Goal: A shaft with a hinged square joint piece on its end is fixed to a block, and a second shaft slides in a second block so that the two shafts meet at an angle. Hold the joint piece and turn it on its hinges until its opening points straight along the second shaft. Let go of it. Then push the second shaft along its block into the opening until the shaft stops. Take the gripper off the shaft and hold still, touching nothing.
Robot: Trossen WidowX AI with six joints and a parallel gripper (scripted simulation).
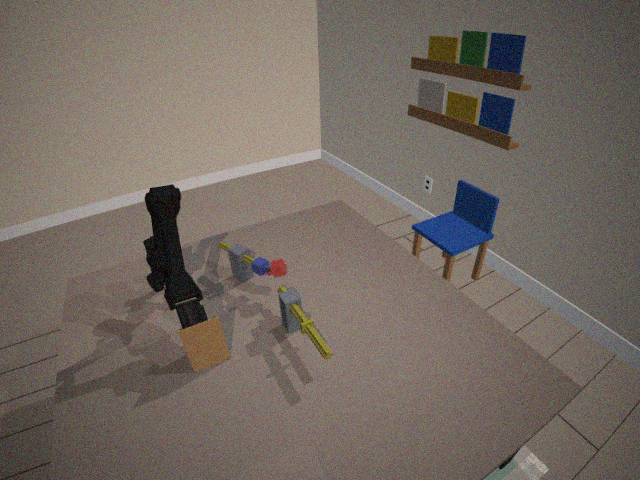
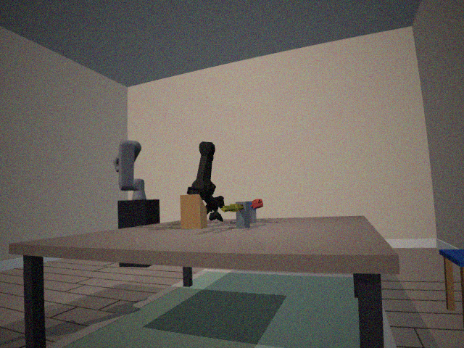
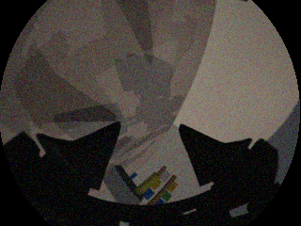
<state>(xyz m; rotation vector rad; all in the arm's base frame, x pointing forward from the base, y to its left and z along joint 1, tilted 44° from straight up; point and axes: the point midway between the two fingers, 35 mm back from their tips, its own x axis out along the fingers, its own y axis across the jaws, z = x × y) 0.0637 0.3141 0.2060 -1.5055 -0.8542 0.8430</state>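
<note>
Now: gripper tip 29 cm to the left of the red joint piece, 26 cm short of it and 8 cm below it.
</note>
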